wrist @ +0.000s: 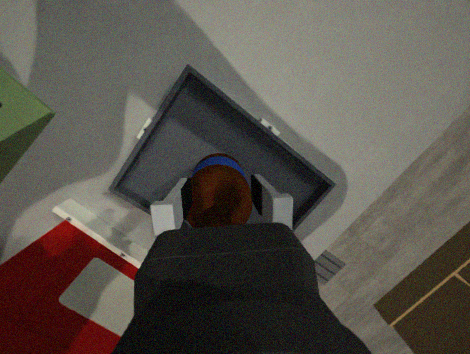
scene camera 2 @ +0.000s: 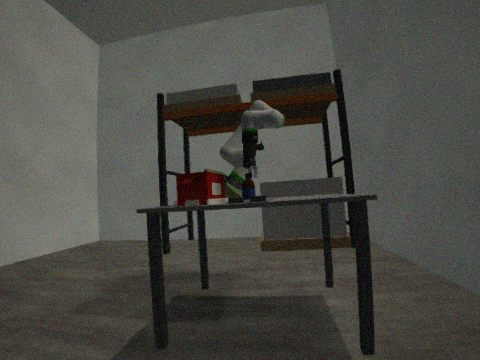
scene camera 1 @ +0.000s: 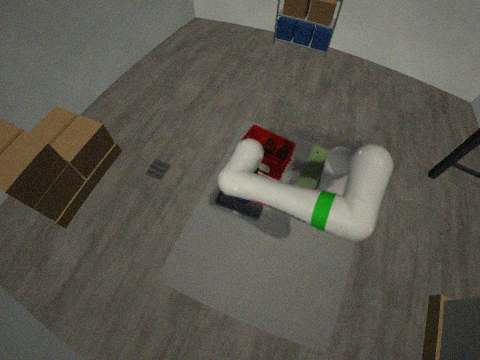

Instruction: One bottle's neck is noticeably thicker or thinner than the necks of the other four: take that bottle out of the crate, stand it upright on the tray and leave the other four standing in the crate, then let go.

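Places are measured from the arm's base along level axes (x right, y back, z down), in centimetres.
Where they show: gripper, fingertip midpoint: (wrist: 221, 188) (scene camera 2: 252, 178); arm's base, link origin: (scene camera 2: 232, 184).
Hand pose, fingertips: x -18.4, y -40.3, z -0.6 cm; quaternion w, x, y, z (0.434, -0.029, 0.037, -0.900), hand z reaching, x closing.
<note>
Things, the pixels of their top centre, and the offset from my fingertips. "spot": a spot on its surface instead.
- brown bottle with a blue band, top centre: (wrist: 217, 239) (scene camera 1: 245, 184) (scene camera 2: 247, 173) dx +2.7, dy -1.5, dz -2.8 cm
- dark grey tray, top centre: (wrist: 226, 187) (scene camera 1: 242, 195) (scene camera 2: 248, 197) dx +2.7, dy -2.8, dz +10.7 cm
- red crate, top centre: (scene camera 1: 267, 144) (scene camera 2: 201, 174) dx +30.3, dy +0.2, dz -4.3 cm
- white strip, surface spot: (wrist: 95, 230) spot: dx +18.6, dy +8.5, dz +10.7 cm
A brown bottle with a blue band (scene camera 1: 244, 200) (scene camera 2: 248, 188) (wrist: 220, 192) stands over the dark grey tray (scene camera 1: 250, 212) (scene camera 2: 258, 199) (wrist: 165, 150). In the wrist view its blue side shows beyond the shoulder, so it looks tilted; its mouth is hidden by the gripper body. My gripper (scene camera 2: 251, 171) (wrist: 221, 188) is open, with one finger on each side of the bottle and gaps beside it. The red crate (scene camera 1: 256, 131) (scene camera 2: 192, 187) (wrist: 30, 295) is beside the tray. Two dark bottles (scene camera 1: 270, 145) (scene camera 1: 284, 151) show in it; the arm hides part of it.
A green block (scene camera 1: 312, 167) (scene camera 2: 234, 191) (wrist: 22, 115) stands near the crate, between it and the arm's base. A white strip (wrist: 95, 230) lies along the crate's side facing the tray. The arm (scene camera 1: 280, 192) reaches over the table. Cardboard boxes (scene camera 1: 55, 150) stand off to the left.
</note>
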